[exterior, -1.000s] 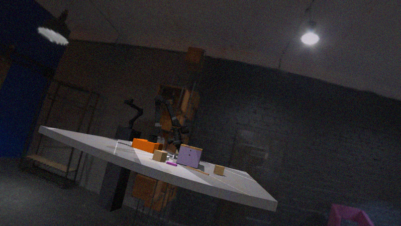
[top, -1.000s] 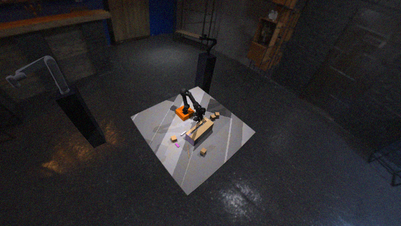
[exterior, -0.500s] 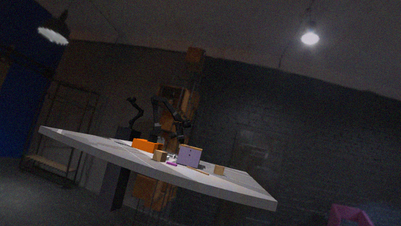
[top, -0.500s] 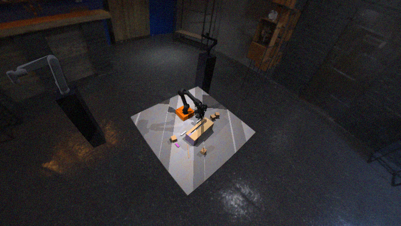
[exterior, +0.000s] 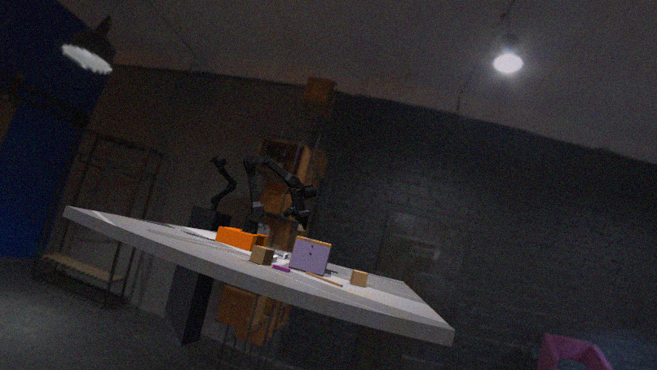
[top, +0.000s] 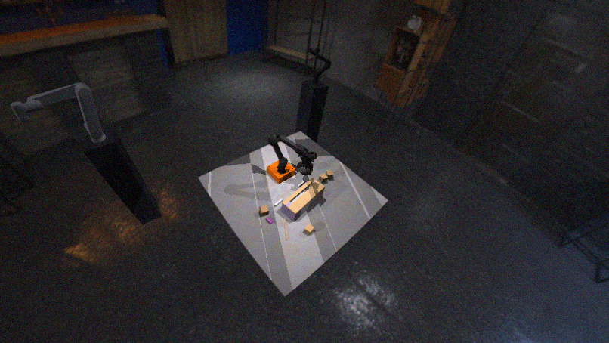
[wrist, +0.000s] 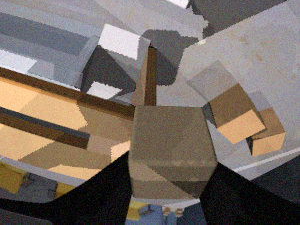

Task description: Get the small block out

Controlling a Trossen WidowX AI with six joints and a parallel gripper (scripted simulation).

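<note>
Right now my gripper tip is 10 mm past the tan block, 10 mm to the left of it and 10 mm below it. From my gripper tip the other things lie so: thin stick: 260 mm ahead, 430 mm to the right, 160 mm below; then box: 90 mm ahead, 170 mm to the right, 100 mm below.
</note>
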